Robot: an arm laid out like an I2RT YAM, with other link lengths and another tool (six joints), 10 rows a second.
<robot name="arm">
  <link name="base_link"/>
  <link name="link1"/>
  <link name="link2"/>
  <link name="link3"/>
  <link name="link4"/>
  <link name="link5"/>
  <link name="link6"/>
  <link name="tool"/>
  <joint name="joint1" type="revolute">
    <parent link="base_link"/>
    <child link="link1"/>
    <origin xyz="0 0 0.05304" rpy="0 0 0"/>
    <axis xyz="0 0 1"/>
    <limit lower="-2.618" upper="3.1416"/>
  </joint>
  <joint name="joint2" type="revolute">
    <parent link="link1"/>
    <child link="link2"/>
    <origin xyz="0.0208 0.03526 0.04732" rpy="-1.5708 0 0"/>
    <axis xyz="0 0 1"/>
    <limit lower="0" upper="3.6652"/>
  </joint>
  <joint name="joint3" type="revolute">
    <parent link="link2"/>
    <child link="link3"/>
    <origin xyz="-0.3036 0 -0.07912" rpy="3.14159 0 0"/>
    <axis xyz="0 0 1"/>
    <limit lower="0" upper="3.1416"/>
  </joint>
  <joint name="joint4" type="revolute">
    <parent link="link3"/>
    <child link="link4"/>
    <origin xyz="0.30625 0.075 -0.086" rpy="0 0 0"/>
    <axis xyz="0 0 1"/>
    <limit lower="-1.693" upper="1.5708"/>
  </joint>
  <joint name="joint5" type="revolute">
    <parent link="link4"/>
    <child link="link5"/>
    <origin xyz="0.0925 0.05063 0.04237" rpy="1.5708 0 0"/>
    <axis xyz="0 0 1"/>
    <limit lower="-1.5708" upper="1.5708"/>
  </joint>
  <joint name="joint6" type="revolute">
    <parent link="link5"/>
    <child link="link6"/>
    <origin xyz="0.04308 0 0.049" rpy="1.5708 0 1.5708"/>
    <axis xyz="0 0 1"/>
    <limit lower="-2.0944" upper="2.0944"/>
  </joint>
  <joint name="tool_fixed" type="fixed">
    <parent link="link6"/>
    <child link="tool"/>
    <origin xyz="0.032 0.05 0.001" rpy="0 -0.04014 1.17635"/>
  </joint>
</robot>
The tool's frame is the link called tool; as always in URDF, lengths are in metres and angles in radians.
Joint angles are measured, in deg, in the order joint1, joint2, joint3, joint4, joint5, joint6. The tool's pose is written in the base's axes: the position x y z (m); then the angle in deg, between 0 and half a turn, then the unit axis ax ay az. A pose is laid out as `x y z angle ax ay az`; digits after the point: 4 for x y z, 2 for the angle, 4 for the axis.
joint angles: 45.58 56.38 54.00 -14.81 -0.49 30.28
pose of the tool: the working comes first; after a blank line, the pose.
Where each joint sits with the arm in this pose, in the base's axes (m; each line is computed from the numbers above, not from the rounded line before):
joint1: 0.0000 0.0000 0.0530
joint2: -0.0106 0.0395 0.1004
joint3: -0.0718 -0.1359 0.3532
joint4: 0.0831 0.1451 0.4154
joint5: 0.1857 0.1892 0.4364
joint6: 0.2041 0.2085 0.3769
the tool: 0.1943 0.1950 0.3199

0.1943 0.1950 0.3199 114.07 -0.3079 0.8935 0.3270
